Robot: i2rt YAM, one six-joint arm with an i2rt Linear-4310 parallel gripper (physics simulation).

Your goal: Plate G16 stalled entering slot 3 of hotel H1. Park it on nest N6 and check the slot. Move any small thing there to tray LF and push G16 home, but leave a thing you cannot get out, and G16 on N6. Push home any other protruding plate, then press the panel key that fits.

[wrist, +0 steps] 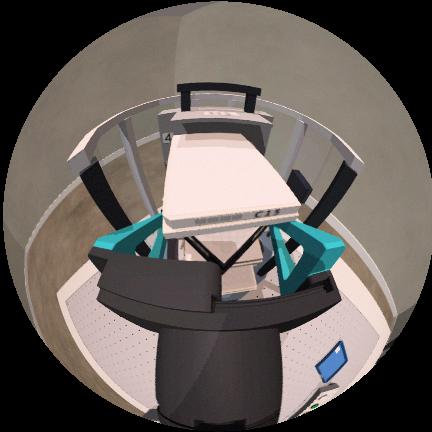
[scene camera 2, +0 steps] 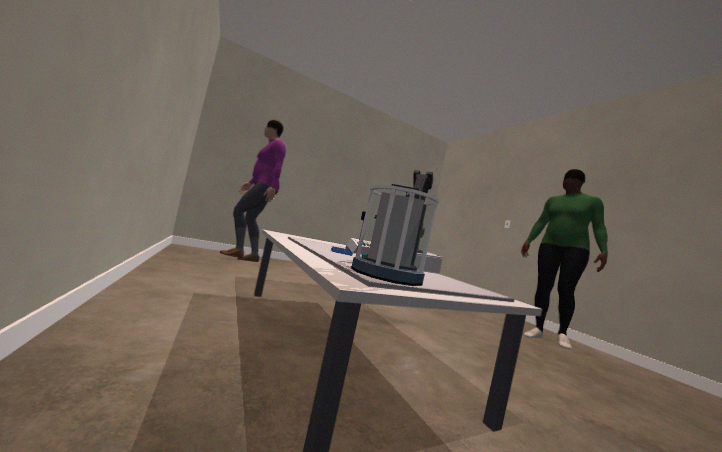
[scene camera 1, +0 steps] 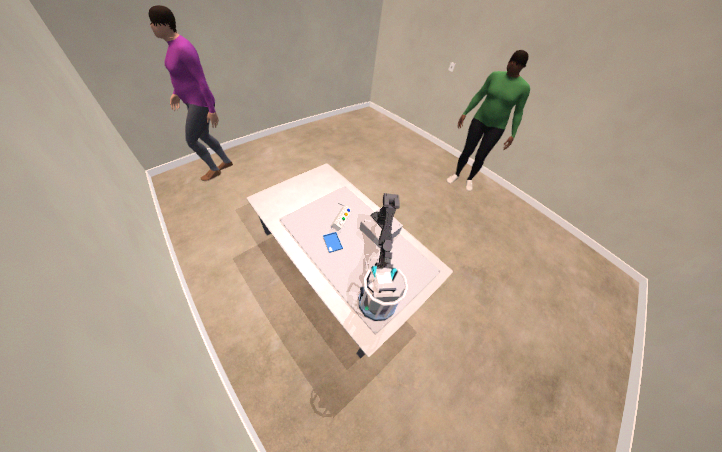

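Round plate rack [wrist: 122,162], 180 mm from the lens.
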